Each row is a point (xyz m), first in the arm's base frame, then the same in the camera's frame.
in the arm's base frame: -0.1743 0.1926 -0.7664
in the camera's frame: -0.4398 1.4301 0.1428
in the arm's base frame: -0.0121 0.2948 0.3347
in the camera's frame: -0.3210 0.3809 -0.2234
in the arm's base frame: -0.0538 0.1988 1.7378
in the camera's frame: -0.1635 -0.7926 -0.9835
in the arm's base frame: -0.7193 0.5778 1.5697
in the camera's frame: -0.8985 -0.5757 -1.1491
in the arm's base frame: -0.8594 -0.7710 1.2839
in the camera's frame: -0.0034 0.2214 -1.8447
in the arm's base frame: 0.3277 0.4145 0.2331
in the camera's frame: -0.1954 0.3165 0.1233
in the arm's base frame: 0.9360 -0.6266 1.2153
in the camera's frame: 1.0636 -0.3444 -0.5066
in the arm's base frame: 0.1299 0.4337 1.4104
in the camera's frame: -0.2450 -0.6535 -0.5710
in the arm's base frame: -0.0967 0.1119 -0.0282
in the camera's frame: -0.2689 0.7923 -0.2056
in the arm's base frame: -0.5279 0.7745 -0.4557
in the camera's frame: -1.0832 1.0548 0.0695
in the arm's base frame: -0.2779 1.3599 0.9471
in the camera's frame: -1.2443 -0.4657 -0.1183
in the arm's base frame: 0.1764 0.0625 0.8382
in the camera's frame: 0.0175 -0.0312 -0.4655
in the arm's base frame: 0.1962 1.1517 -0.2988
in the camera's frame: -0.8769 0.5467 0.6944
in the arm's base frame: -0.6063 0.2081 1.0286
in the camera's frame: -0.5909 -0.0022 -1.0124
